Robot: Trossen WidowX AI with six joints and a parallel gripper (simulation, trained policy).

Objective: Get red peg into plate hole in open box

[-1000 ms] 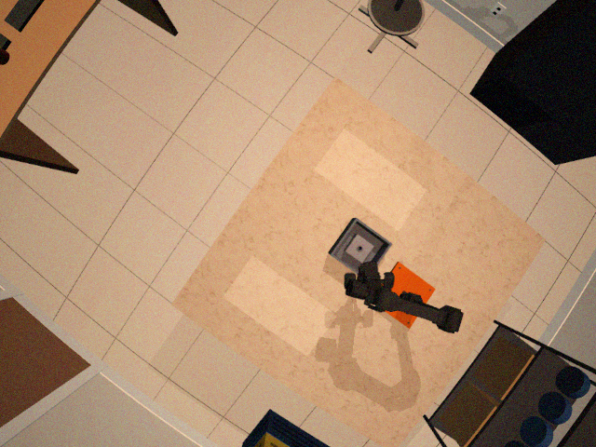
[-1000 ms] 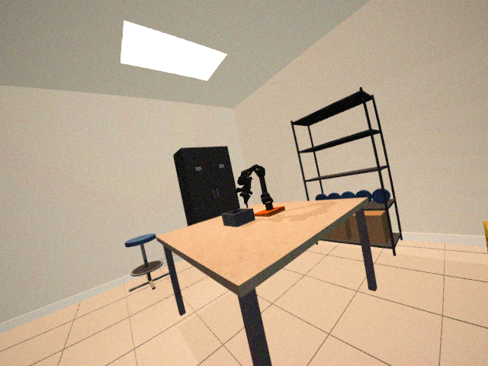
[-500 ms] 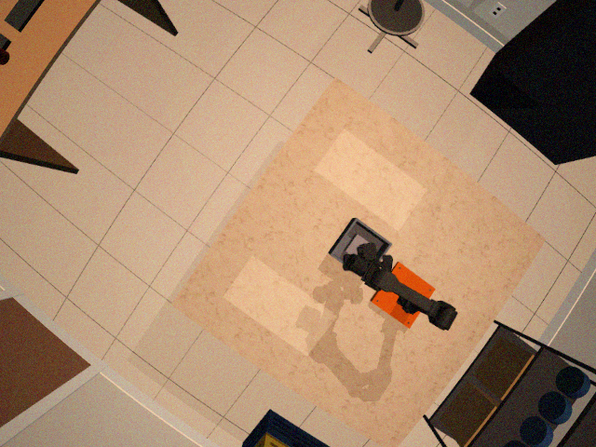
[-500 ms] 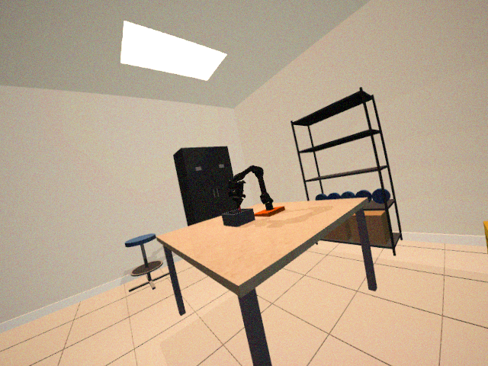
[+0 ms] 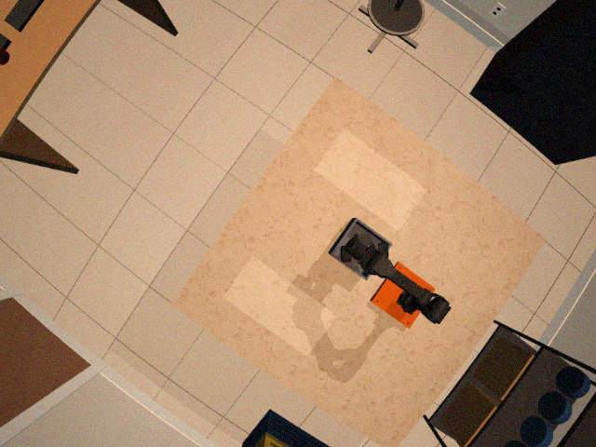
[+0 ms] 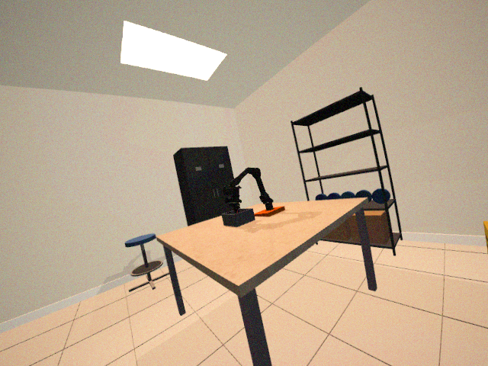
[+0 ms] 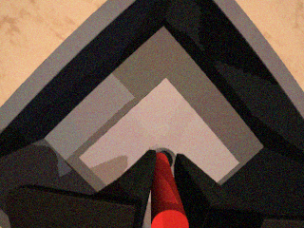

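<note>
Now: gripper tip 1 cm past the red peg, 1 cm to the right of it and 1 cm below it. Also, from my gripper tip: grey box: 1 cm behind, 1 cm to the left, 6 cm below; then holed plate: 1 cm behind, 1 cm to the left, 4 cm below.
</note>
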